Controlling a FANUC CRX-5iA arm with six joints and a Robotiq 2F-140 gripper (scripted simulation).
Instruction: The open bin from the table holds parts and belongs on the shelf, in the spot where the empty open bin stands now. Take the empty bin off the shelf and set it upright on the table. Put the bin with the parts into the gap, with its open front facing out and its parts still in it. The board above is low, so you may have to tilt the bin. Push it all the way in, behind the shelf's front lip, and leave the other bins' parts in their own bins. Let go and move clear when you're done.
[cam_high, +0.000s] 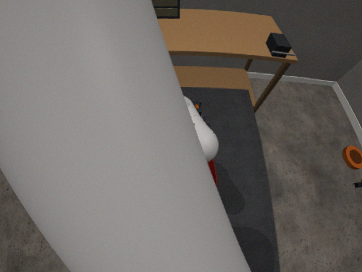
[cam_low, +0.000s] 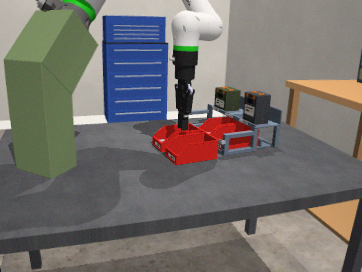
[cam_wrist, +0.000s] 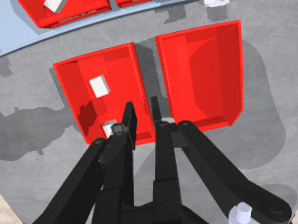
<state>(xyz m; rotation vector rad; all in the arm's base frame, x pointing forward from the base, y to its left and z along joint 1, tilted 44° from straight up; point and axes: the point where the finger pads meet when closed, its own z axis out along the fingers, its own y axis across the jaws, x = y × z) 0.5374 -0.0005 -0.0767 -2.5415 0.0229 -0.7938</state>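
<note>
My gripper is now 11 cm above the part, 7 cm to the right of it and 1 cm short of it. The rest, counted from my hand: grey shelf 23 cm ahead, 10 cm to the left, 5 cm below; then dark box 32 cm ahead, 4 cm above.
</note>
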